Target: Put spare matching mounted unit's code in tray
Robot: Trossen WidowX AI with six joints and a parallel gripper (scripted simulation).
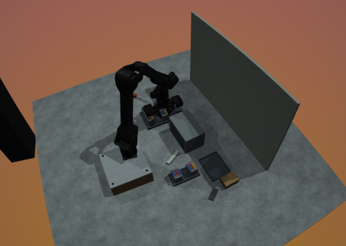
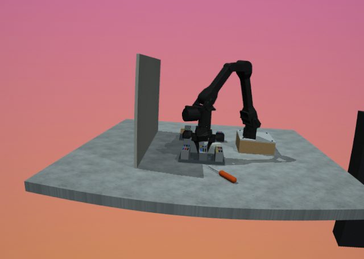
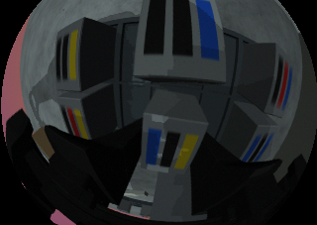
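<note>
The dark tray lies 150 mm ahead of my gripper tip, 330 mm to the right of it and 10 mm below it. The rest, counted from my gripper tip: grey spare (20 mm above); then pale strip (20 mm behind, 240 mm to the right, 10 mm below); then mounted unit (70 mm ahead, 130 mm to the right, 30 mm above).
</note>
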